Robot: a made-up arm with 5 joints. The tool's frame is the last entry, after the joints. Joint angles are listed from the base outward. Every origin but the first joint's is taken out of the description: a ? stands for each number. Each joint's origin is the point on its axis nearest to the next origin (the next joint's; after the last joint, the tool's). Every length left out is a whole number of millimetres.
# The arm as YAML. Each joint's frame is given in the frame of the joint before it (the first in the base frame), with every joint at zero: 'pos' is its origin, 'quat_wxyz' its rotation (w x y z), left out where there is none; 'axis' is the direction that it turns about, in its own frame. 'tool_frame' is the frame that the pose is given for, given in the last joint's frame.
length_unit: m
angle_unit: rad
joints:
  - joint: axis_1
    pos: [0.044, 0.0, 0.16]
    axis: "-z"
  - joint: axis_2
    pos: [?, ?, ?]
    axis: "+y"
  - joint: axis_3
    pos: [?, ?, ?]
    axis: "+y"
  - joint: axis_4
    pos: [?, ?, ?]
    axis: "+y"
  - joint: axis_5
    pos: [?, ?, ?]
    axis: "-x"
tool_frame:
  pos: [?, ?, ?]
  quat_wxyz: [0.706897, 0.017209, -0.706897, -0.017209]
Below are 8 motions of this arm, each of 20 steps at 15 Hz.
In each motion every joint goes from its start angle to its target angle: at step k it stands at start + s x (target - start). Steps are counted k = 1, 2, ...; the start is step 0. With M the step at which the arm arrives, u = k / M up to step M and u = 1 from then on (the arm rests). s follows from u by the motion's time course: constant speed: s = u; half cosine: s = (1 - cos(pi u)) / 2; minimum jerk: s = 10 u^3 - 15 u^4 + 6 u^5.
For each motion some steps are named. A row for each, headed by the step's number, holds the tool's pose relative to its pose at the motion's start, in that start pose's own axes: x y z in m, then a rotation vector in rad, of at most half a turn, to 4 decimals.
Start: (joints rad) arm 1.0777 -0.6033 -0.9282 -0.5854 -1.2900
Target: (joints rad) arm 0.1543 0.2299 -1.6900 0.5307 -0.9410
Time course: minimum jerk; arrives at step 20
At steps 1, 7, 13, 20:
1: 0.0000 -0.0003 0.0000 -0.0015 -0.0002 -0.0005
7: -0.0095 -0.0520 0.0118 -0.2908 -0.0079 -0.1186
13: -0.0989 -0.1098 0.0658 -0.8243 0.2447 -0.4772
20: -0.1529 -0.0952 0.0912 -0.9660 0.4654 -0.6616

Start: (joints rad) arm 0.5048 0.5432 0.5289 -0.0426 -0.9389
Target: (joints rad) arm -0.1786 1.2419 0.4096 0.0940 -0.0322
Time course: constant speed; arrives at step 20
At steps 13, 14, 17, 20:
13: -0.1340 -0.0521 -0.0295 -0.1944 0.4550 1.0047
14: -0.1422 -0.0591 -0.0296 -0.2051 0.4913 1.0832
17: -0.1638 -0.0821 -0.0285 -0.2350 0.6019 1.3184
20: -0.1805 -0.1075 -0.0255 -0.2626 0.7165 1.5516

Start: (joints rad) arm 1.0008 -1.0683 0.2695 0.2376 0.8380
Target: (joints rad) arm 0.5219 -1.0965 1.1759 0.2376 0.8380
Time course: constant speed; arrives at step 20
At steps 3, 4, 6, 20:
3: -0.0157 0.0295 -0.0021 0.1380 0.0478 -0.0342
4: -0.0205 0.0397 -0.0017 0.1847 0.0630 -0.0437
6: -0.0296 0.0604 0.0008 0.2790 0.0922 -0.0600
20: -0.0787 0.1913 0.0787 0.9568 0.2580 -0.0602

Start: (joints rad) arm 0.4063 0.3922 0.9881 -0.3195 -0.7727
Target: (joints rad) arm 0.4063 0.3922 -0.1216 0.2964 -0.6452
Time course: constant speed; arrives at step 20
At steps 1, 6, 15, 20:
1: 0.0073 0.0078 -0.0021 0.0180 -0.0169 0.0064
6: 0.0442 0.0475 -0.0048 0.1065 -0.1030 0.0382
15: 0.1078 0.1159 0.0233 0.2589 -0.2651 0.0945
20: 0.1375 0.1478 0.0555 0.3396 -0.3590 0.1249

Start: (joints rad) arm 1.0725 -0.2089 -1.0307 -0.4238 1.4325
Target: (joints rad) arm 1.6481 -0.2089 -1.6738 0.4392 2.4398
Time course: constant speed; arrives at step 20
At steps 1, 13, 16, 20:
1: -0.0013 -0.0037 -0.0018 0.0113 -0.0007 0.0790
13: 0.0003 -0.0494 -0.0102 0.1442 -0.0287 1.0280
16: 0.0054 -0.0595 -0.0084 0.1785 -0.0415 1.2648
20: 0.0142 -0.0710 -0.0035 0.2263 -0.0626 1.5797

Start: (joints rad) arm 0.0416 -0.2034 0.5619 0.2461 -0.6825
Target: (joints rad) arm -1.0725 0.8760 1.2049 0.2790 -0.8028
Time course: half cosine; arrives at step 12
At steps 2, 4, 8, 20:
2: -0.0309 -0.0018 -0.0109 -0.0352 0.1266 0.0379
4: -0.1152 -0.0167 -0.0201 -0.1559 0.4494 0.1765
8: -0.2476 -0.1281 0.0604 -0.6669 1.0642 0.7759
20: -0.2295 -0.1879 0.1128 -1.0117 1.1539 1.1558

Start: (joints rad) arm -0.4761 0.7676 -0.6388 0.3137 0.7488
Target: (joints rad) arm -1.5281 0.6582 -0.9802 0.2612 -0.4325
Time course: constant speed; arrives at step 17
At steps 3, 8, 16, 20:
3: 0.0600 0.0438 0.0148 0.0920 -0.1695 -0.1358
8: 0.1449 0.1201 0.0692 0.3358 -0.4065 -0.3851
16: 0.2252 0.2233 0.2196 0.9312 -0.5864 -0.7980
20: 0.2298 0.2327 0.2421 1.0199 -0.5858 -0.8469

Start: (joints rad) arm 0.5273 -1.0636 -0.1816 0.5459 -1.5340
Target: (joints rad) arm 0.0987 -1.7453 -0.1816 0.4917 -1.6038
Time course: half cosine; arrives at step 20
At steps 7, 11, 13, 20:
7: 0.0008 0.0363 0.0457 0.1989 0.0860 -0.1030
11: 0.0173 0.0650 0.1023 0.4185 0.1665 -0.2371
13: 0.0307 0.0734 0.1306 0.5242 0.1990 -0.3089
20: 0.0628 0.0783 0.1817 0.7155 0.2457 -0.4503

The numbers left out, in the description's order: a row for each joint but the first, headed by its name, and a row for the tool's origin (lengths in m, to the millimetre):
axis_2: 0.033 0.008 0.0
axis_3: 0.033 0.0 0.134
axis_4: 0.155 0.0 0.006
axis_5: 0.094 0.0 0.0
tool: 0.0 0.0 0.0

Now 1 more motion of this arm.
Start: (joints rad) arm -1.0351 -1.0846 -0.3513 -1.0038 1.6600
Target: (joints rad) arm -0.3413 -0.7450 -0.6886 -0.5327 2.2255
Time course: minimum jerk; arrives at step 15
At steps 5, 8, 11, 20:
5: 0.0172 0.0200 0.0029 0.0882 -0.1160 0.2179
8: 0.0355 0.0558 0.0141 0.2080 -0.3132 0.6043
11: 0.0390 0.0875 0.0278 0.2874 -0.4905 0.9678
20: 0.0371 0.0988 0.0332 0.3115 -0.5586 1.1115

